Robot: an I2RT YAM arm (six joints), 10 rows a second.
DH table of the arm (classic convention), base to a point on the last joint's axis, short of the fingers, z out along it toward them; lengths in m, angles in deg. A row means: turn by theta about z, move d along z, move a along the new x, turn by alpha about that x. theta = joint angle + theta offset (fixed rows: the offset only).
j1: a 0.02  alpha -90  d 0.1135  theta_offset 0
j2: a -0.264  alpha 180  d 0  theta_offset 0
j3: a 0.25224  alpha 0  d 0  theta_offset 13.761
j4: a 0.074  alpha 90  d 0  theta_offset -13.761
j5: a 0  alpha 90  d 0  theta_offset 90
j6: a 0  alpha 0  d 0.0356  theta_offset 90
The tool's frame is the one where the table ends.
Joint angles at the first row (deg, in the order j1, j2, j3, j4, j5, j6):
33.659, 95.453, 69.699, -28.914, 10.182, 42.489
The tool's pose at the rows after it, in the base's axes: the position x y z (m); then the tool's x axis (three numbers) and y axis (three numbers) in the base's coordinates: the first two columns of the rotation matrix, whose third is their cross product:
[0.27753, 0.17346, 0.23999, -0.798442, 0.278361, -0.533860, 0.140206, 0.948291, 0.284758]
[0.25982, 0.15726, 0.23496, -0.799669, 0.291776, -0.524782, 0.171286, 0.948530, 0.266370]
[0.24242, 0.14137, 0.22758, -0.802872, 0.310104, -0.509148, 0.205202, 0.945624, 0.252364]
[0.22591, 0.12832, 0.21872, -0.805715, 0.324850, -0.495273, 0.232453, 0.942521, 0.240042]
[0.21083, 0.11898, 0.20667, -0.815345, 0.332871, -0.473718, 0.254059, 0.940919, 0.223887]
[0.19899, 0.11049, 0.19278, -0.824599, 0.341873, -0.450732, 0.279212, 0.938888, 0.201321]
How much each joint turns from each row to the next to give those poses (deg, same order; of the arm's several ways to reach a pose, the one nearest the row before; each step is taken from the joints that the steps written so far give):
-0.450, -6.293, -5.523, -0.341, 0.951, 0.594
-0.640, -4.513, -5.063, -0.923, 0.757, 0.642
-0.783, -4.341, -5.059, -0.909, 0.315, 0.893
-0.492, -3.907, -4.797, -0.544, 0.274, 0.857
-0.029, -2.874, -4.450, -0.401, 0.045, 0.989
-0.260, -1.809, -4.025, -0.071, 0.127, 0.898

